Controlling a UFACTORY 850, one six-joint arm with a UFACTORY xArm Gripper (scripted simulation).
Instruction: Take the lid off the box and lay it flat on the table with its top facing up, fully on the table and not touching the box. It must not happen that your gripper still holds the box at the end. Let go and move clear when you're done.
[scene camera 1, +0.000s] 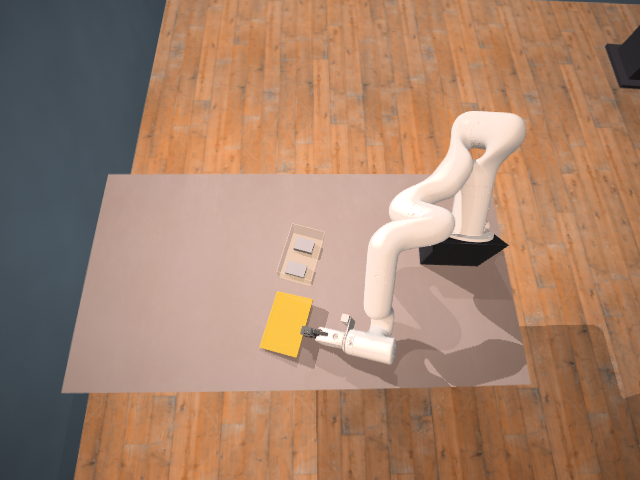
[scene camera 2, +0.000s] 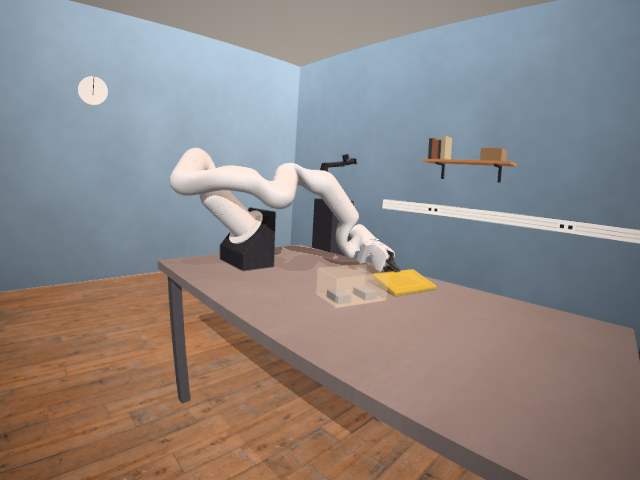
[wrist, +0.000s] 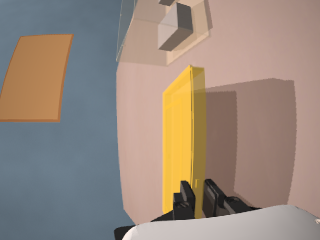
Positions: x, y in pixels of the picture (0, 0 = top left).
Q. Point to a yellow lid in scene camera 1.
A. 289, 313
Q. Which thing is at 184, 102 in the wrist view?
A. A yellow lid.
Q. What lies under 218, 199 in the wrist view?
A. My gripper.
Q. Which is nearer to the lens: the clear box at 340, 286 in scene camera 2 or the yellow lid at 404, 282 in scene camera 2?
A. The clear box.
